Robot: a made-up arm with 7 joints.
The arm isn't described. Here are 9 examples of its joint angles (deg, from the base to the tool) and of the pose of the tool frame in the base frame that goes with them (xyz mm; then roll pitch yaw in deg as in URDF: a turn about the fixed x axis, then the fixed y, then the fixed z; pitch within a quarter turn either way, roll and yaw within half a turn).
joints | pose
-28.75 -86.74 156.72 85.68 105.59 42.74 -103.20 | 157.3 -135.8 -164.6 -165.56 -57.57 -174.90
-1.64 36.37 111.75 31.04 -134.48 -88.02 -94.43 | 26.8 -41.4 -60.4 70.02 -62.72 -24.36
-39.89 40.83 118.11 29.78 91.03 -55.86 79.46 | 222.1 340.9 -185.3 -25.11 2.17 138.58
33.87 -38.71 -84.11 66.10 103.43 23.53 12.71 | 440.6 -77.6 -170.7 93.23 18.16 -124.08
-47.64 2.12 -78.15 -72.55 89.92 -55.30 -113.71 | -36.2 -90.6 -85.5 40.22 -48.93 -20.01
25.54 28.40 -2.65 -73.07 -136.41 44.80 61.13 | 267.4 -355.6 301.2 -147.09 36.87 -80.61
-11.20 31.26 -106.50 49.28 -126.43 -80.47 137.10 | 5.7 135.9 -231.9 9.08 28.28 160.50
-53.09 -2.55 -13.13 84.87 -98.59 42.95 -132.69 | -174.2 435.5 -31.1 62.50 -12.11 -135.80
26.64 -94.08 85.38 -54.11 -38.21 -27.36 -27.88 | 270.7 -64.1 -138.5 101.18 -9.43 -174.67
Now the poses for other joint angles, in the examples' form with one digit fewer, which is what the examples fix.
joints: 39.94 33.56 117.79 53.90 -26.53 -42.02 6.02
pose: -119 194 -106 -16.7 7.8 -67.0
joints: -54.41 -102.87 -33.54 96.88 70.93 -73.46 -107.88
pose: 67 -102 108 -144.4 -20.9 124.8
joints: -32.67 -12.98 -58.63 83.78 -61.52 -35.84 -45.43
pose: -237 47 148 142.4 45.5 26.1
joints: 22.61 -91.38 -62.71 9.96 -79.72 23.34 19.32
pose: -166 394 -261 70.7 -6.6 6.5
